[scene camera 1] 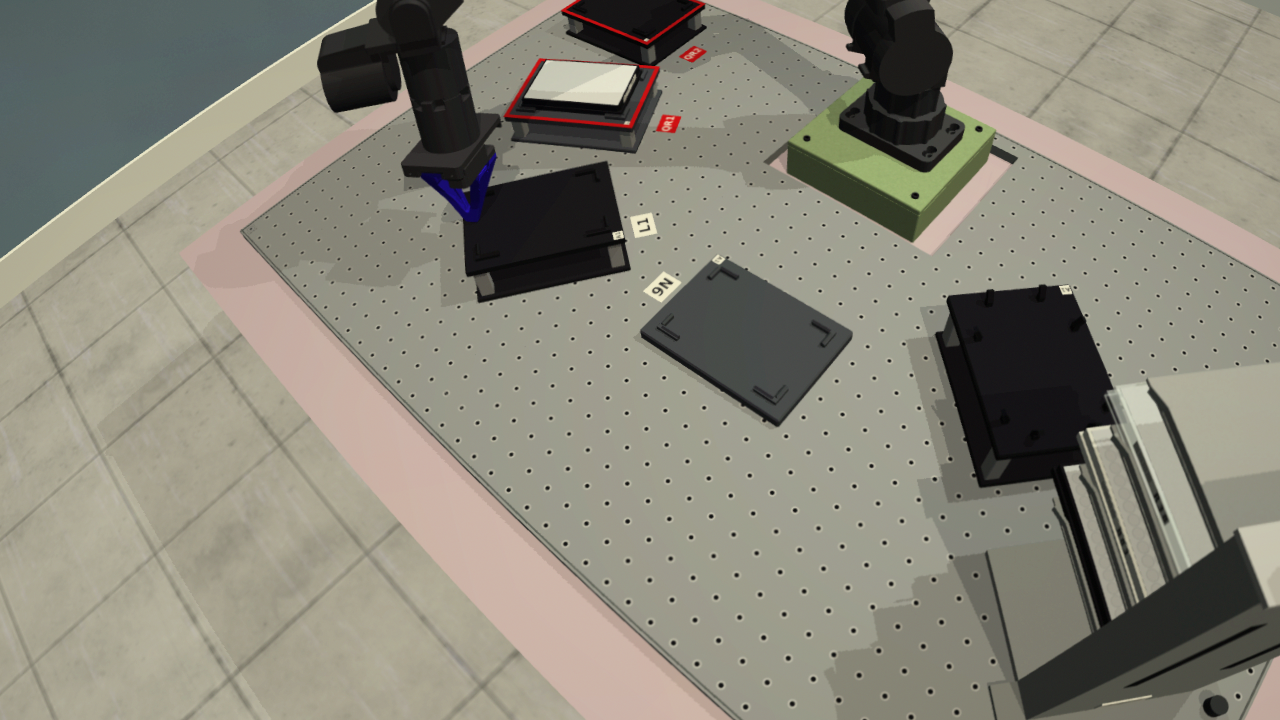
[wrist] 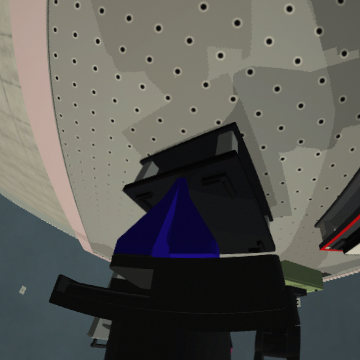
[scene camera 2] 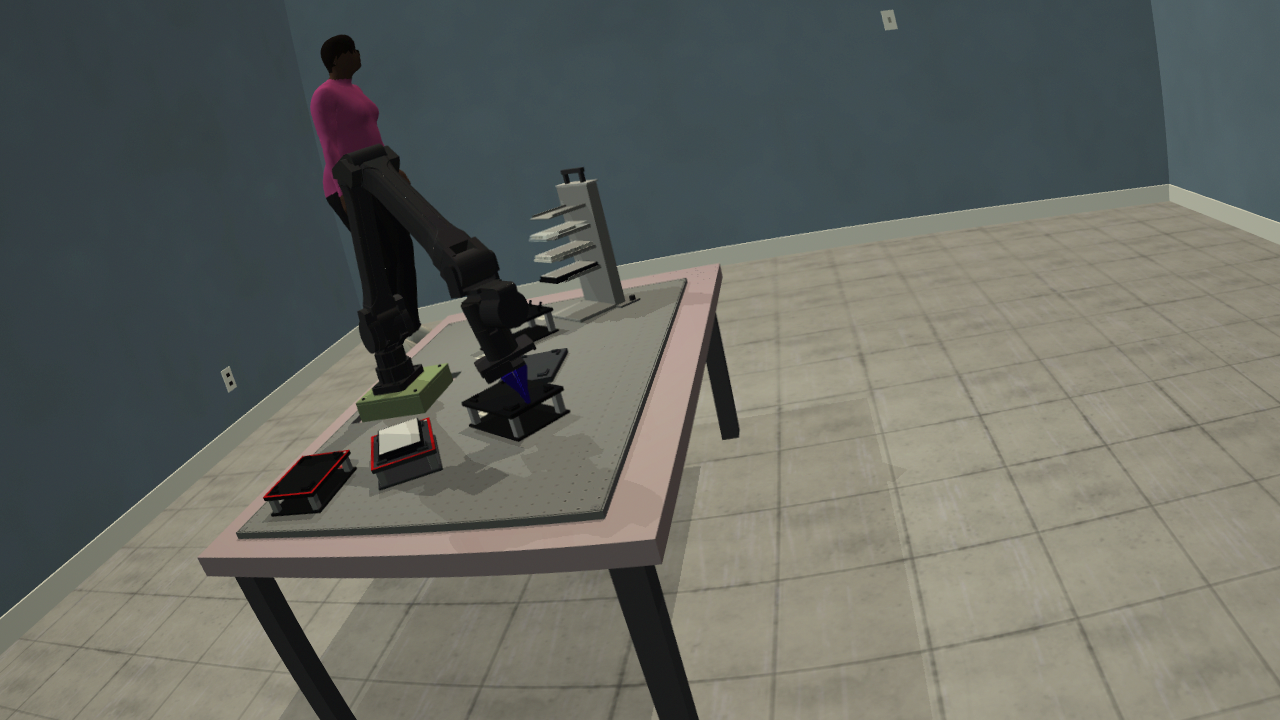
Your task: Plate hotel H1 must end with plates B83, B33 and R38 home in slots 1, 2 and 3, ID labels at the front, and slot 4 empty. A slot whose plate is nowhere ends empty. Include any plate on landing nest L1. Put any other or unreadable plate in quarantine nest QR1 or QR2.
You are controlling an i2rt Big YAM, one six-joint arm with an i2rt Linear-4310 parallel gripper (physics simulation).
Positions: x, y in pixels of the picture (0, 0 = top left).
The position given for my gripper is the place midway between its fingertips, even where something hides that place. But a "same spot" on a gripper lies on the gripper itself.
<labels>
my gripper: scene camera 1 472, 220; wrist; scene camera 2
same spot on black nest L1: [scene camera 1: 538, 218] = [wrist: 207, 226]
same spot on my gripper: [wrist: 170, 253] = [scene camera 2: 511, 373]
</labels>
